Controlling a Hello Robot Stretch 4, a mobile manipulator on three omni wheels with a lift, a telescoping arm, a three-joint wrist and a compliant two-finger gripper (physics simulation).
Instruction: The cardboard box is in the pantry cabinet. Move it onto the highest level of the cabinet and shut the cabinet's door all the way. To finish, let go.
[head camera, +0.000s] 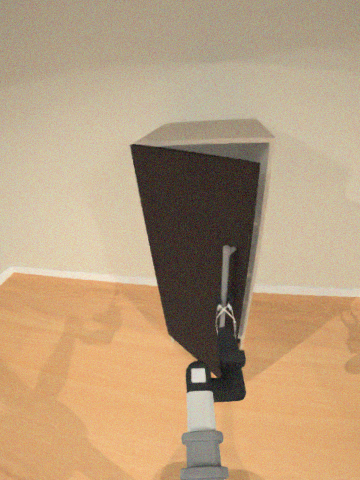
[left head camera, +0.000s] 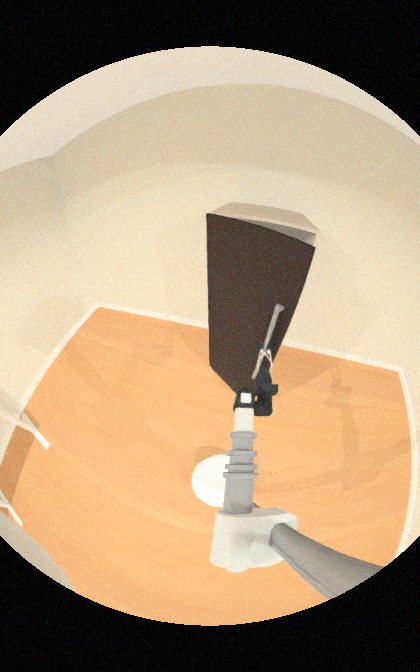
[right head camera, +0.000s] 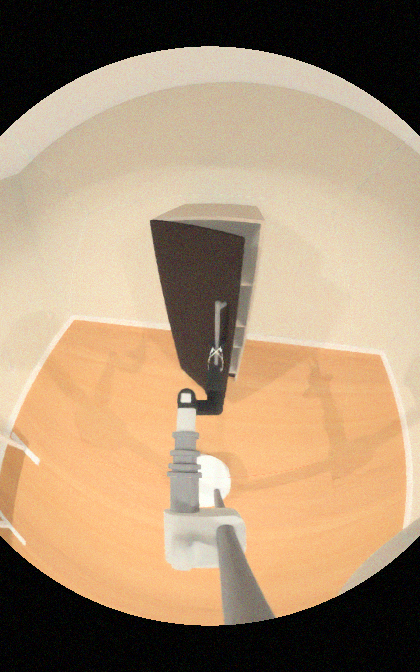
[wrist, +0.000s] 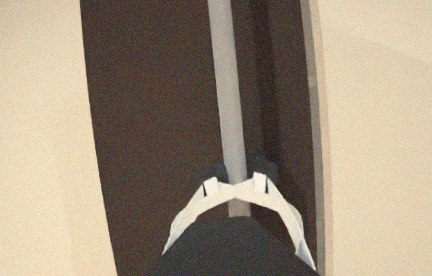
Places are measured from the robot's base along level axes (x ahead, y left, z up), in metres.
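Where they show: gripper, fingertip midpoint: (head camera: 224, 295) (wrist: 242, 172).
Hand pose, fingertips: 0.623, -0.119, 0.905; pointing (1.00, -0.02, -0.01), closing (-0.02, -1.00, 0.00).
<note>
After its pixels a point has its place, as x, y, z.
The pantry cabinet (head camera: 215, 131) @[1.081, -0.153, 1.373] (left head camera: 265, 214) (right head camera: 215, 212) stands against the wall, with its pale top and right side panel showing. Its dark door (head camera: 190, 225) @[0.757, -0.016, 1.124] (left head camera: 250, 290) (right head camera: 200, 290) (wrist: 150, 100) @[0.769, -0.006, 0.994] is hinged on the left and stands ajar. A gap on the right shows shelf edges in the right head view. My gripper (head camera: 224, 305) (left head camera: 265, 350) (right head camera: 216, 349) (wrist: 242, 172) @[0.623, -0.119, 0.905] is shut on the grey vertical door handle (head camera: 225, 275) @[0.589, -0.111, 1.037] (left head camera: 272, 325) (right head camera: 217, 322) (wrist: 227, 90) @[0.589, -0.110, 0.982], low on the bar, with one fingertip on each side. The cardboard box does not show; the door hides most of the inside.
The back wall (head camera: 65, 175) @[1.703, 0.878, 1.081] rises behind the cabinet, with a white baseboard at the wood floor (head camera: 300, 400) @[0.526, -0.613, -0.027]. A white round shape (left head camera: 209, 480) (right head camera: 215, 480) lies beneath my arm. White leg-like pieces (left head camera: 36, 432) (right head camera: 26, 450) show at the far left.
</note>
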